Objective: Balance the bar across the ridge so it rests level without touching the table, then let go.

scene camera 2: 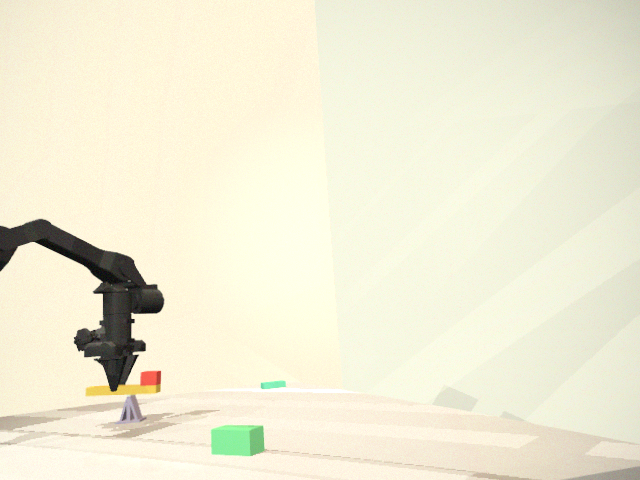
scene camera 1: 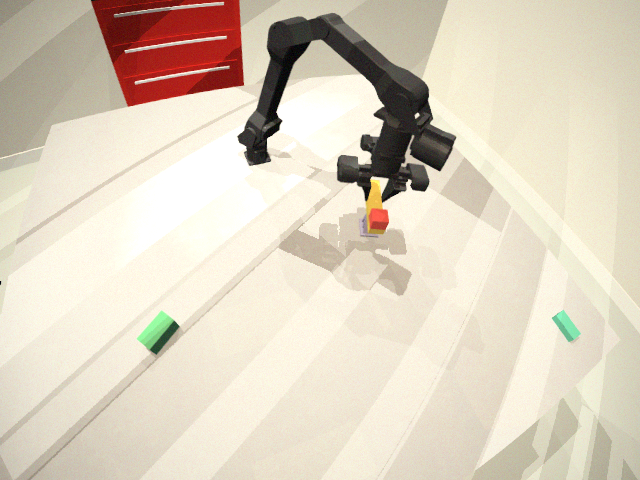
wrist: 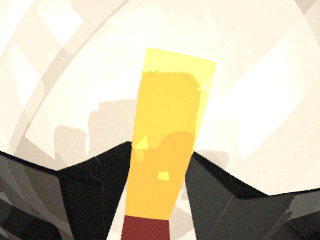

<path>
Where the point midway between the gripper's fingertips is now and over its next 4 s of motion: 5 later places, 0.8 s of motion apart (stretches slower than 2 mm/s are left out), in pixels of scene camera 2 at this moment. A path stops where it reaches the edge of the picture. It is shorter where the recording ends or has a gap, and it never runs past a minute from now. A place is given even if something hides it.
The gripper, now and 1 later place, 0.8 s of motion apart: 117,390; 118,350
</path>
